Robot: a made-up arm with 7 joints.
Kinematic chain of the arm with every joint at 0, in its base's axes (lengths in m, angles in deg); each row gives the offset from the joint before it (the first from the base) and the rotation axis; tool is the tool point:
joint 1: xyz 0 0 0.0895 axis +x
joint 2: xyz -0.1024 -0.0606 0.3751 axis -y
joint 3: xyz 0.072 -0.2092 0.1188 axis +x
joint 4: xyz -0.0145 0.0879 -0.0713 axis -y
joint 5: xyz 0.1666 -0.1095 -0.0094 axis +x
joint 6: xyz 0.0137 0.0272 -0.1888 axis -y
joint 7: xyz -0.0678 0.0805 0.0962 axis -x
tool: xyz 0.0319 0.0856 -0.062
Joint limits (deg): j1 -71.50..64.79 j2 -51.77..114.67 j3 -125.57..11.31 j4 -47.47..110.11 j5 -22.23..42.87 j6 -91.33..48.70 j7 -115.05..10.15
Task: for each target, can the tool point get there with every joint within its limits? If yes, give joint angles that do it. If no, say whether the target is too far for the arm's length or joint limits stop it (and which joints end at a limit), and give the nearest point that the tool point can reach.
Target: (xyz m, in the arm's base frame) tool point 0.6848 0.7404 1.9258
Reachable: no: too far | nearest point 0.1553 0.3678 1.0017 | short by 1.128 m
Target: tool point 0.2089 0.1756 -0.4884
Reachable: no: joint limits stop it (at a limit: joint 1, joint 2, joint 5, joint 6) | nearest point 0.0993 -0.1216 -0.2728 | short by 0.383 m
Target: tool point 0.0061 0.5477 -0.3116
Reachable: no: joint limits stop it (at a limit: joint 1, joint 2, joint 4, joint 6) | nearest point 0.0177 0.4068 0.1288 | short by 0.463 m
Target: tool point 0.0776 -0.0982 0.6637
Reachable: yes | joints -23.34 62.87 -61.68 10.76 -5.52 16.38 -56.03
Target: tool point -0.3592 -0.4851 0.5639
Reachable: yes | joints 37.24 89.44 -15.83 65.92 -11.52 -62.40 -93.15
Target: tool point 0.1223 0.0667 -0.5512
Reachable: no: joint limits stop it (at a limit: joint 1, joint 2, joint 5, joint 6) | nearest point 0.0622 -0.1598 -0.3324 | short by 0.321 m
